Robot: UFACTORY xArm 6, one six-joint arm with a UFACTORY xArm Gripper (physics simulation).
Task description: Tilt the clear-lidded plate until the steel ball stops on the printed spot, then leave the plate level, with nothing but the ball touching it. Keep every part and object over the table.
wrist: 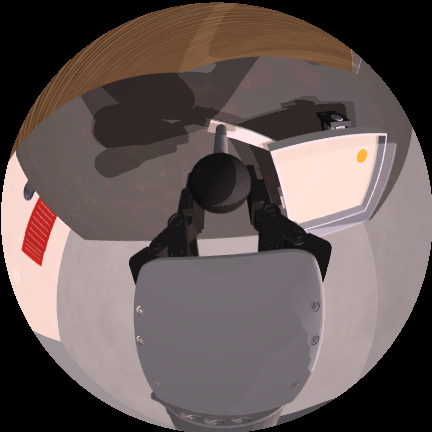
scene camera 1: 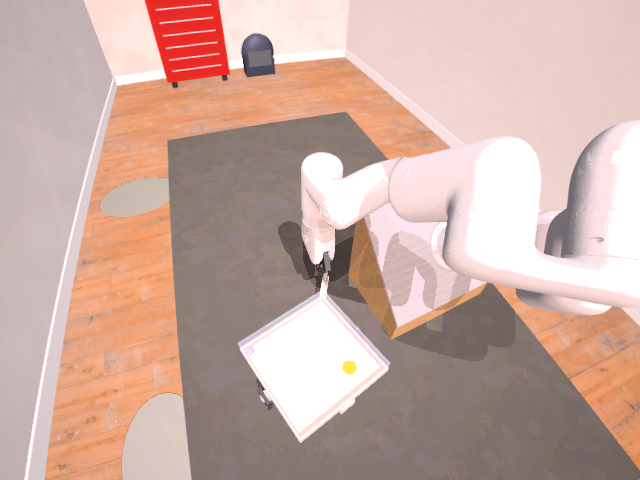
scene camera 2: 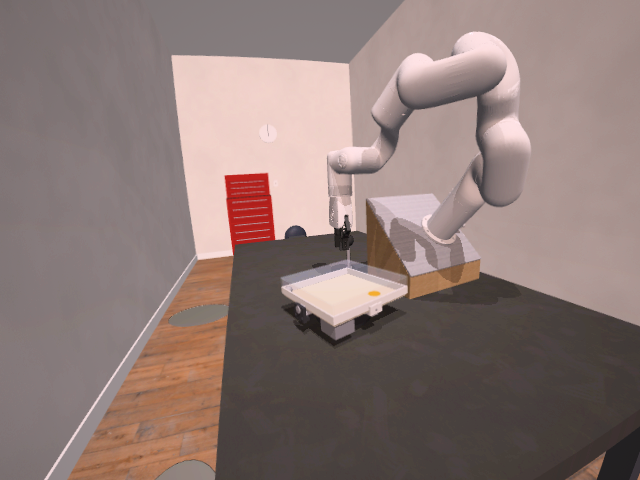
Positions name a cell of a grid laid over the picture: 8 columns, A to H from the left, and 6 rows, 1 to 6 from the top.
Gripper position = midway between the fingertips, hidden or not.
In view: my gripper (scene camera 1: D4) and a square white plate (wrist: G3).
My gripper also shows in the wrist view (wrist: E3) and in scene camera 2 (scene camera 2: E4).
